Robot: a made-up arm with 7 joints.
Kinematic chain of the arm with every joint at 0, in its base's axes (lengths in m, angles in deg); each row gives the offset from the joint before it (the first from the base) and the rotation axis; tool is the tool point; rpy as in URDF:
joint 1: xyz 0 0.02 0.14 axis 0.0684 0.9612 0.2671
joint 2: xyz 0 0.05 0 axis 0.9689 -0.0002 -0.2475
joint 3: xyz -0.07 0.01 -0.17 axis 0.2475 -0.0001 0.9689
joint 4: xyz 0.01 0.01 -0.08 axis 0.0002 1 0
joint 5: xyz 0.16 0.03 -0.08 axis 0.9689 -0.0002 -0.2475
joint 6: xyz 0.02 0.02 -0.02 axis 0.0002 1 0
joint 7: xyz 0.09 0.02 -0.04 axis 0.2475 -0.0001 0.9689
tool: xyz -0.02 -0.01 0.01 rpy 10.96 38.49 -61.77
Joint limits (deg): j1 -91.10..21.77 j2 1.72..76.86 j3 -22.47..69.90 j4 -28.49..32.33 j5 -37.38..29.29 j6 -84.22..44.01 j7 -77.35..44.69
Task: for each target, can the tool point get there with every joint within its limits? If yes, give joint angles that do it. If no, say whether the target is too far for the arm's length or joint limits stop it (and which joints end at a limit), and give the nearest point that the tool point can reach.
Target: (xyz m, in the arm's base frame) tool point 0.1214 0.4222 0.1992
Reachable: yes | joints -2.62 56.50 46.39 1.62 6.27 -64.29 -45.75
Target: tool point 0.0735 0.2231 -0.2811
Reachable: yes | joints 11.42 16.42 -9.66 20.07 7.33 -26.41 -13.49
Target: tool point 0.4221 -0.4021 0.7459
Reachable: no: too far | nearest point 0.3260 -0.1333 0.3408 | short by 0.496 m
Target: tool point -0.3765 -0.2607 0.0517
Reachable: no: joint limits stop it (at a limit: joint 1, joint 2, joint 3, joint 4, joint 5, joint 6, joint 7) | nearest point -0.1676 0.0328 -0.3449 | short by 0.536 m
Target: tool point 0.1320 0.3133 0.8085
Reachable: no: too far | nearest point 0.1347 0.3017 0.4942 | short by 0.314 m
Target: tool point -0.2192 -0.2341 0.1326
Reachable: no: joint limits stop it (at a limit: joint 1, joint 2, joint 3, joint 4, joint 5, joint 7) | nearest point 0.1522 -0.0589 0.2672 | short by 0.432 m
